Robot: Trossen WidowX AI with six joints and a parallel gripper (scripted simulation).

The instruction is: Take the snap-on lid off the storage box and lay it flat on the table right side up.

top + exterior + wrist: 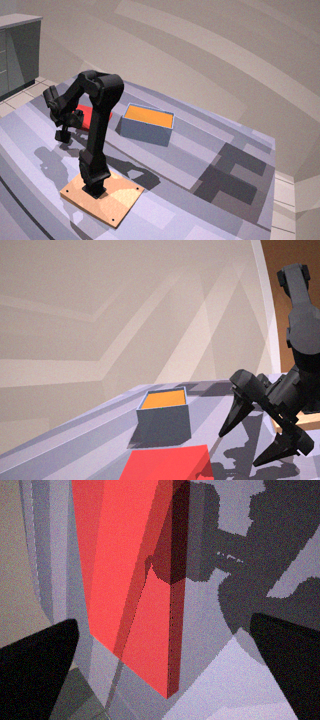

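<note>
Right now my gripper tip is 12 cm short of the red lid, 5 cm above it and 4 cm to the right of it. From my gripper tip the other things lie so: grey-blue storage box 24 cm to the right, 23 cm ahead, 2 cm below.
</note>
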